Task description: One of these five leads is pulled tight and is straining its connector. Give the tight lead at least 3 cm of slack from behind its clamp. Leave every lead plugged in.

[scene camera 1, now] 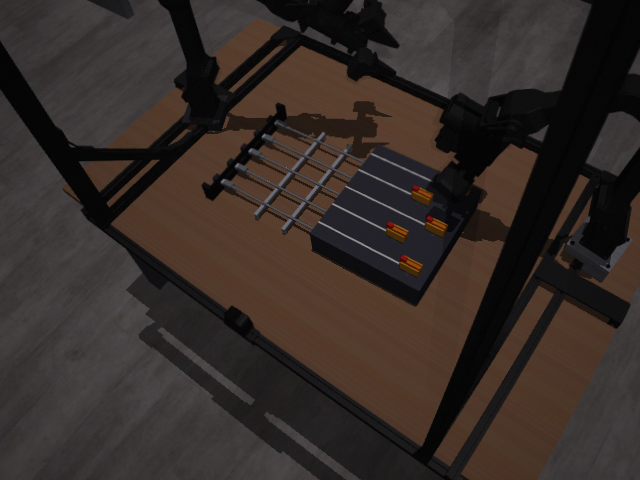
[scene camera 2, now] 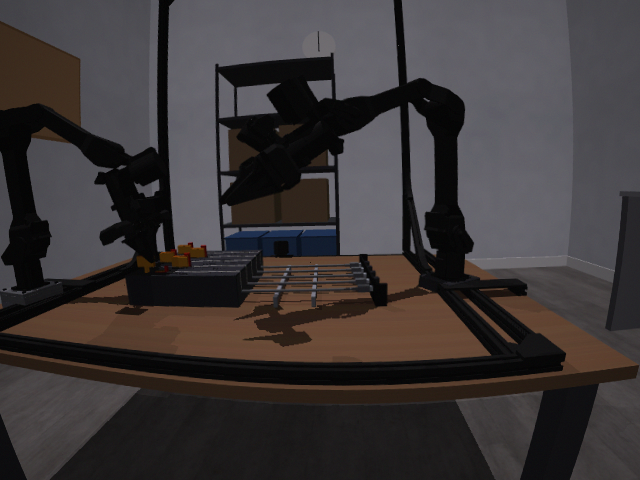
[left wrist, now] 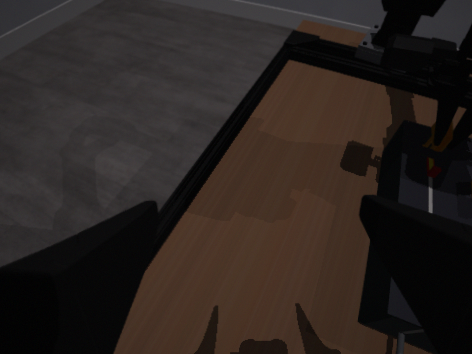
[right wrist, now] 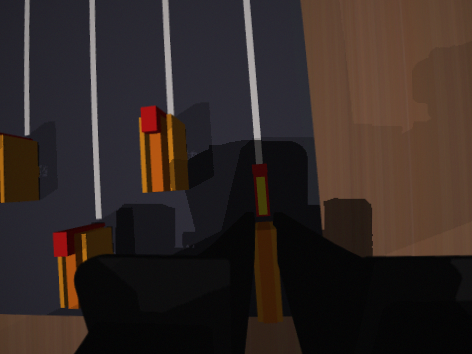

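Pixels of known places: left gripper, fingertip midpoint: (scene camera 1: 396,60) (scene camera 2: 223,203) (left wrist: 259,208); right gripper, fingertip midpoint: (scene camera 2: 154,261) (left wrist: 442,146) (right wrist: 263,221); left arm's base, link origin: (scene camera 1: 205,108) (scene camera 2: 449,276); right arm's base, link origin: (scene camera 1: 600,241) (scene camera 2: 31,286).
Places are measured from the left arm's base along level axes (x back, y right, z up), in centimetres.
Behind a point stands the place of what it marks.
Note:
Several grey leads run straight from connectors (scene camera 1: 226,183) @[x -11.4, y 23.3, z 0.3 cm] (scene camera 2: 363,287) @[x -21.1, y 3.6, z 0.1 cm] on the black bar (scene camera 1: 209,191) @[x -8.1, y 26.1, z 0.7 cm] (scene camera 2: 380,294) @[x -20.1, y -0.9, z -0.2 cm] to a dark block (scene camera 1: 361,273) @[x -44.2, y 42.1, z -1.5 cm] (scene camera 2: 180,289) @[x -55.9, y 17.1, z 1.0 cm] (right wrist: 215,50). I cannot tell which is tight. Orange clamps with red tips (scene camera 1: 410,266) @[x -53.8, y 43.4, z 5.7 cm] (right wrist: 159,150) @[x -55.2, y 26.0, z 6.3 cm] sit at their far ends. My right gripper (scene camera 1: 453,198) (scene camera 2: 151,258) @[x -60.9, y 23.2, z 6.2 cm] (right wrist: 263,221) @[x -60.9, y 23.2, z 6.2 cm] is shut on the orange clamp (scene camera 2: 146,264) @[x -62.8, y 23.4, z 5.7 cm] (left wrist: 442,139) (right wrist: 267,270) @[x -62.7, y 23.9, z 7.5 cm] of the outermost lead. A red-edged yellow piece (right wrist: 261,195) @[x -59.9, y 22.7, z 4.1 cm] shows between it and the lead's end. My left gripper (scene camera 1: 395,58) @[x -47.7, y 0.5, z 18.3 cm] (scene camera 2: 224,201) @[x -47.7, y 0.5, z 18.3 cm] (left wrist: 259,208) @[x -47.7, y 0.5, z 18.3 cm] is open and empty, high above the table.
Two pale cross bars (scene camera 1: 290,175) @[x -25.4, y 19.0, z -0.8 cm] (scene camera 1: 316,189) @[x -32.0, y 22.4, z -0.8 cm] lie across the leads between connectors and block. A black frame rail (scene camera 2: 206,369) @[x -53.4, y -12.2, z -1.3 cm] runs around the table (scene camera 1: 268,258) @[x -24.1, y 39.9, z -2.7 cm]. Dark frame posts (scene camera 1: 480,310) @[x -58.1, y 77.0, z 60.4 cm] rise at the corners. A shelf unit (scene camera 2: 218,155) stands behind in scene camera 2.

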